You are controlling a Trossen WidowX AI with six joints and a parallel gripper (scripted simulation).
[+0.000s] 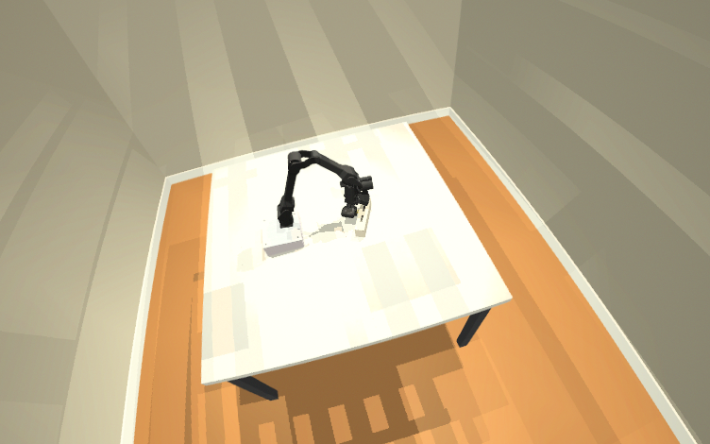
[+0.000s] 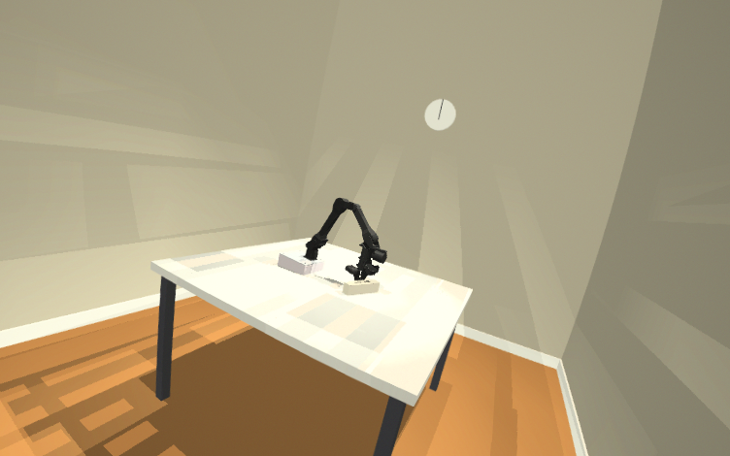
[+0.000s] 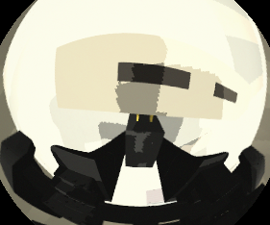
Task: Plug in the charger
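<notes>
The dark two-prong charger is 2 cm ahead of my gripper tip, 1 cm to the right of it and 1 cm above it.
</notes>
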